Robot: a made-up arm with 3 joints. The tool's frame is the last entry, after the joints.
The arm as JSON. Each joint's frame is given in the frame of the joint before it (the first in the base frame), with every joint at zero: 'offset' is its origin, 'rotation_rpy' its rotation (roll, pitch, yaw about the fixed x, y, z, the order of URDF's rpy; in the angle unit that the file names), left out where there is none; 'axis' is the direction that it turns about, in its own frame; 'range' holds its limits. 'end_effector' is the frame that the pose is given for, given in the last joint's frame.
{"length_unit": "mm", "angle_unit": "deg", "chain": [
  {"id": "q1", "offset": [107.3, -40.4, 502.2], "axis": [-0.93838, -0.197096, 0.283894], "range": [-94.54, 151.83]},
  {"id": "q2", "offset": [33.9, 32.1, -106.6], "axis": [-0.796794, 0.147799, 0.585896], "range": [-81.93, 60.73]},
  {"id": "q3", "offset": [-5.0, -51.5, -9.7], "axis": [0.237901, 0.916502, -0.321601], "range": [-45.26, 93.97]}
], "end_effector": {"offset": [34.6, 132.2, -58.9], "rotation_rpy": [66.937, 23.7, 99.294]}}
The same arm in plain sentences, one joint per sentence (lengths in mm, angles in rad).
The arm has three revolute joints in a row. What follows holds with every joint at zero, and every direction is one of the base frame's.
Joint 1 sits 107.3 mm along +x and 40.4 mm along -y and 502.2 mm along +z from the base frame's origin and turns about the direction (-0.93838, -0.197096, 0.283894), from -1.65 to 2.6499 rad.
Joint 2 sits 33.9 mm along +x and 32.1 mm along +y and 106.6 mm along -z from joint 1 and turns about the direction (-0.796794, 0.147799, 0.585896), from -1.4299 to 1.0599 rad.
Joint 3 sits 5 mm along -x and 51.5 mm along -y and 9.7 mm along -z from joint 2 and turns about the direction (0.237901, 0.916502, -0.321601), from -0.7899 to 1.6401 rad.
The tool frame, which is the frame that the pose is given for, sits 34.6 mm along +x and 132.2 mm along +y and 58.9 mm along -z from joint 3; its axes are the base frame's turned by roll 1.1683, pitch 0.4136 and yaw 1.733 rad (as in URDF: about the fixed x, then y, then z).

